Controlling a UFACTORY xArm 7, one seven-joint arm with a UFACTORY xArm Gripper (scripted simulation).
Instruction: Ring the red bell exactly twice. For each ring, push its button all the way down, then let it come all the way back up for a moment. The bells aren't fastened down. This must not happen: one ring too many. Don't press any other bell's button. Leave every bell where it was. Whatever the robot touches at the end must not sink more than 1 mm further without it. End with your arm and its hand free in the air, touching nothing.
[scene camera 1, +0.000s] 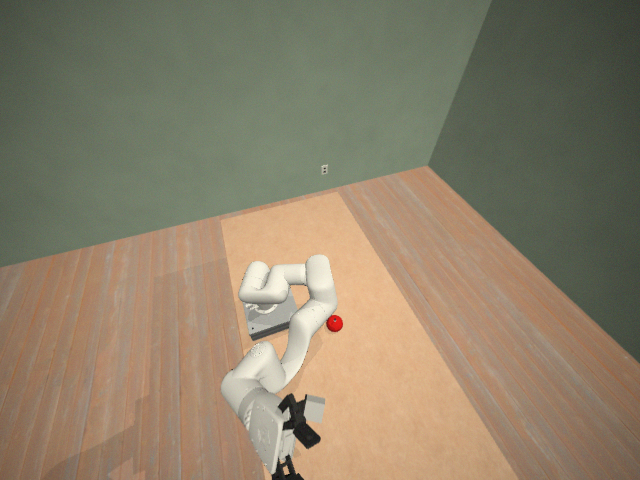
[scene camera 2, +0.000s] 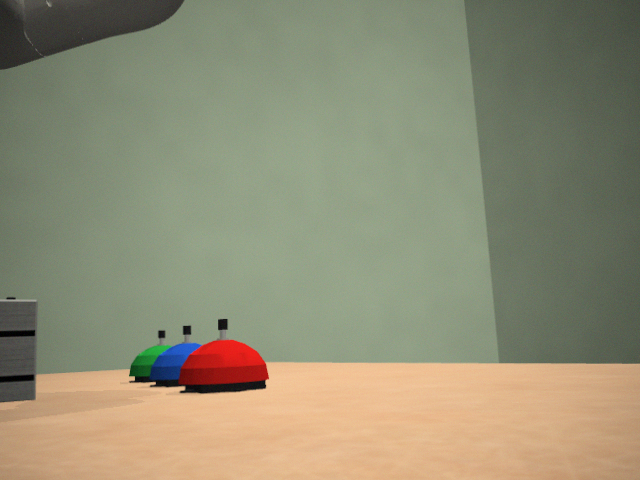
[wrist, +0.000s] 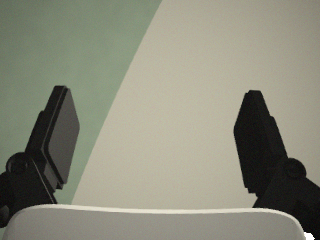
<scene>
In view: the gripper (wrist: 157, 107), a red bell (scene camera 2: 206, 370), a green bell (scene camera 2: 141, 367) and a blue bell (scene camera 2: 165, 370).
The wrist view does not show the red bell: it is out of frame. The wrist view does not show the green bell: it is out of frame.
</scene>
